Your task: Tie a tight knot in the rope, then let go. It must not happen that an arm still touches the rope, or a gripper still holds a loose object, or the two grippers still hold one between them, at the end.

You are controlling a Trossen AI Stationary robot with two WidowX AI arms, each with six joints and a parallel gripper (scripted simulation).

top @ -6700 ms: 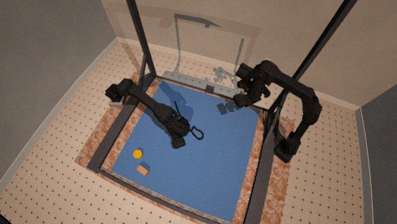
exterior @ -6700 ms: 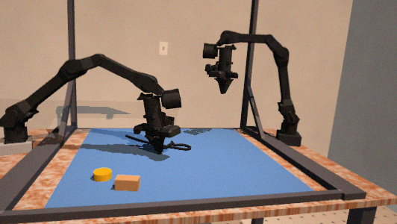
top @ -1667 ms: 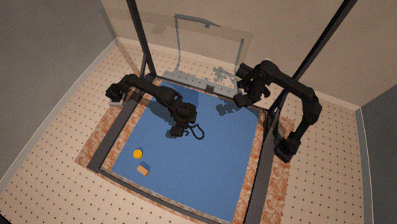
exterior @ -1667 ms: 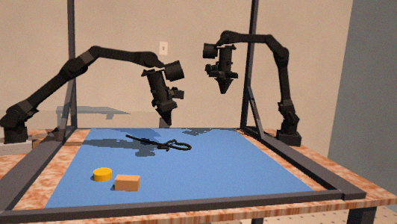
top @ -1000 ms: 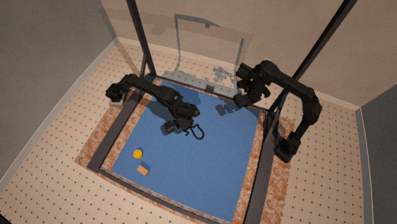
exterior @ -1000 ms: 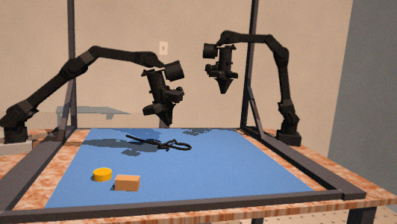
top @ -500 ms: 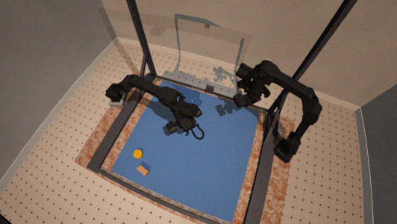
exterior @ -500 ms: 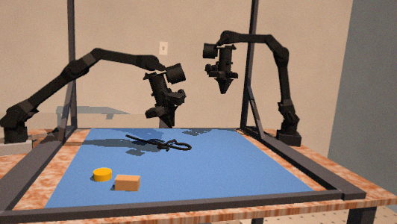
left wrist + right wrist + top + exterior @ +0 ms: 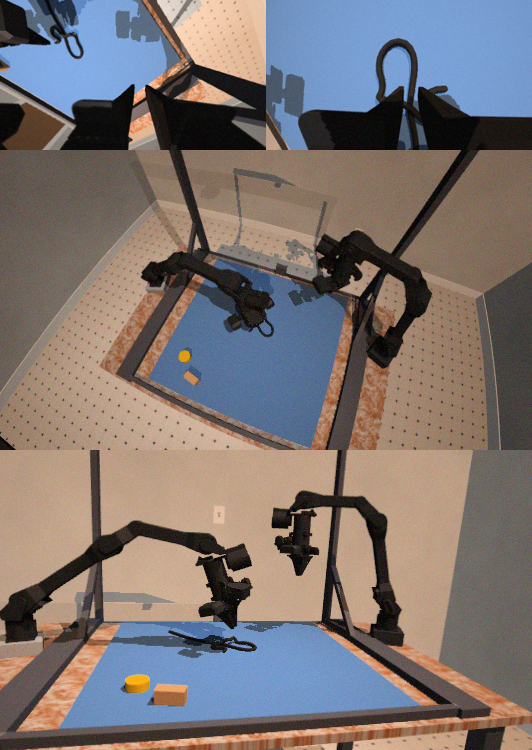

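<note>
My right hand is 4 cm short of the blue mat, 1 cm to the right of it and 10 cm above it. The rest, counted from my right hand: yellow disc 23 cm ahead, 24 cm to the right, 9 cm below; orange block 30 cm ahead, 17 cm to the right, 8 cm below.
</note>
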